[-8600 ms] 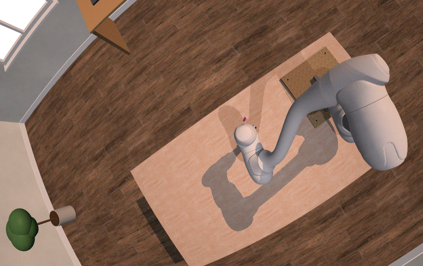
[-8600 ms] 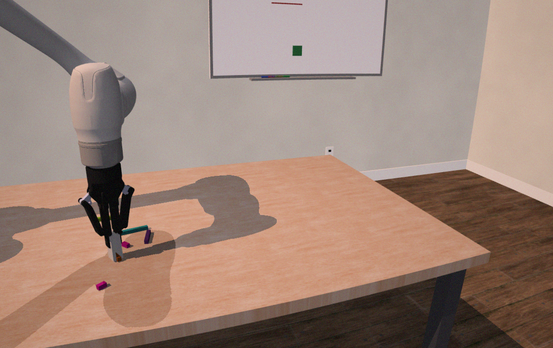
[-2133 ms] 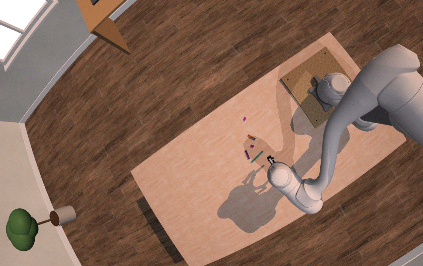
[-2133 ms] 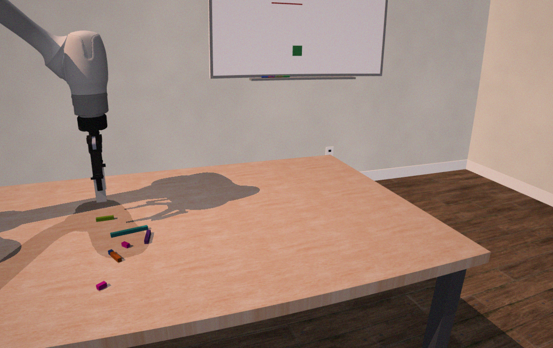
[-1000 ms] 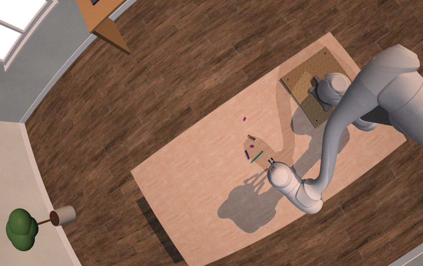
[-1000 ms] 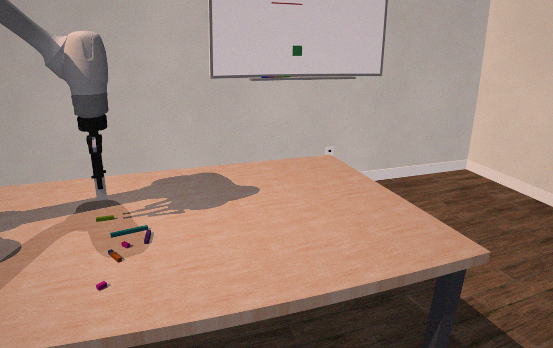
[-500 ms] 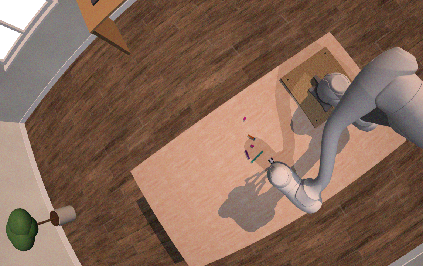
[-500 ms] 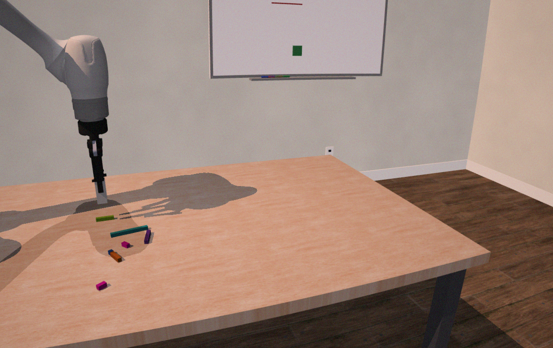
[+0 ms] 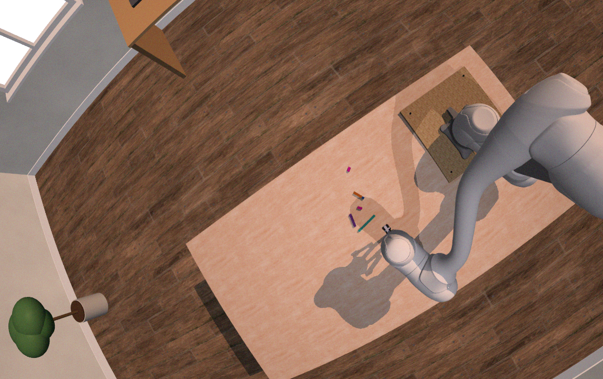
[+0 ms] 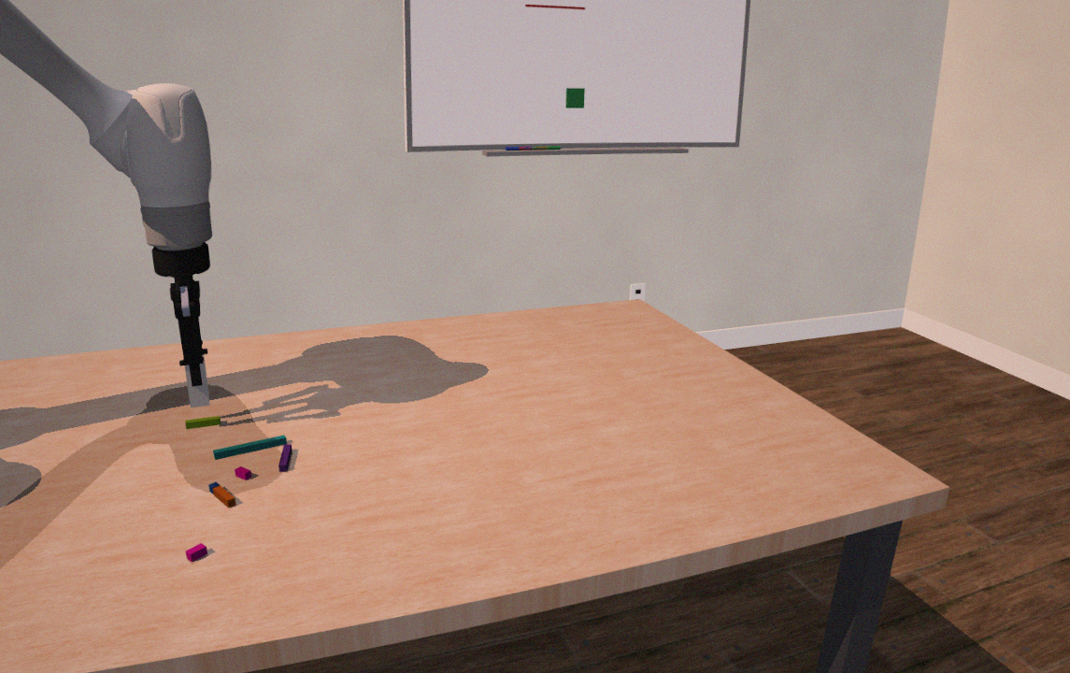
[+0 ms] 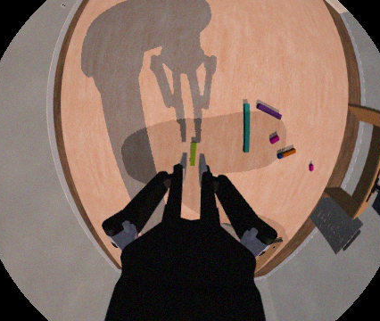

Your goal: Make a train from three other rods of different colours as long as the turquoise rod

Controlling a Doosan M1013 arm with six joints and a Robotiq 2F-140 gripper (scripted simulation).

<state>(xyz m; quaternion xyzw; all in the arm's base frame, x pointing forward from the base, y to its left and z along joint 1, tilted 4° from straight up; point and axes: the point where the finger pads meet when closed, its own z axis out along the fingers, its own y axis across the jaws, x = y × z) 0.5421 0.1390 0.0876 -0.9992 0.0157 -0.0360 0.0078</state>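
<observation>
My gripper is now 7 cm above the lime rod. From my hand the other things lie so: purple rod 15 cm to the right, 10 cm ahead, 7 cm below; then turquoise rod 11 cm to the right, 7 cm below, 6 cm ahead; then blue rod 20 cm to the right, 7 cm below.
</observation>
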